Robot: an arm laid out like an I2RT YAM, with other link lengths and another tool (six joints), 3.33 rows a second.
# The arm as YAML. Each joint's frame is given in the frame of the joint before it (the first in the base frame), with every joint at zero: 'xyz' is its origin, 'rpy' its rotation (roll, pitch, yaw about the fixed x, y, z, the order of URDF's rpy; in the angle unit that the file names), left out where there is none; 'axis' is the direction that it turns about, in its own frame. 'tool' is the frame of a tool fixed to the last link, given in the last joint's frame.
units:
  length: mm
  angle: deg
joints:
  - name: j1
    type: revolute
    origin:
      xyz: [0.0, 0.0, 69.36]
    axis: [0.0, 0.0, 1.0]
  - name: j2
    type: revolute
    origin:
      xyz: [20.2, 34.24, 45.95]
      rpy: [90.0, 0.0, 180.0]
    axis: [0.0, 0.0, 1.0]
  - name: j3
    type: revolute
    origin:
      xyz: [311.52, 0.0, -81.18]
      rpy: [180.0, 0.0, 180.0]
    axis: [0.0, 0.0, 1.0]
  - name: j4
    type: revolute
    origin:
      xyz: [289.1, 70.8, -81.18]
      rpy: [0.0, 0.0, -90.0]
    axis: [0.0, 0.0, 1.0]
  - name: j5
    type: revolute
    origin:
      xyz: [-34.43, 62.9, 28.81]
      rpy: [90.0, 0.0, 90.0]
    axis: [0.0, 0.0, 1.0]
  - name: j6
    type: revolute
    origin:
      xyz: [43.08, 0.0, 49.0]
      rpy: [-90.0, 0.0, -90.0]
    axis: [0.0, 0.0, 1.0]
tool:
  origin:
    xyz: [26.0, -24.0, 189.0]
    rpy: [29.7, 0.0, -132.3]
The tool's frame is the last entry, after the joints.
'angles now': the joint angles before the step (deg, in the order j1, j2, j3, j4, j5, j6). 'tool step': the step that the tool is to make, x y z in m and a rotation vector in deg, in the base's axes. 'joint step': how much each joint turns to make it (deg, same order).
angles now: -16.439 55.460 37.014 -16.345 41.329 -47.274
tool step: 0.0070 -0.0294 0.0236 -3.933 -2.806 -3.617
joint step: -3.498 2.851 1.667 7.220 1.610 -3.192
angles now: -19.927 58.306 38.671 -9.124 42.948 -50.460
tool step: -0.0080 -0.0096 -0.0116 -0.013 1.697 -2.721
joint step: -1.281 2.075 -0.661 0.975 1.553 0.254
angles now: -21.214 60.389 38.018 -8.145 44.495 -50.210
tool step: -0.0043 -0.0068 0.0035 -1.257 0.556 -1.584
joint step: -0.507 0.653 0.148 1.099 1.622 -0.916
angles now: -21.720 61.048 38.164 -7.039 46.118 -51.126
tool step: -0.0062 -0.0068 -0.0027 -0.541 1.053 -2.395
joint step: -0.546 1.531 0.171 0.411 2.048 0.239
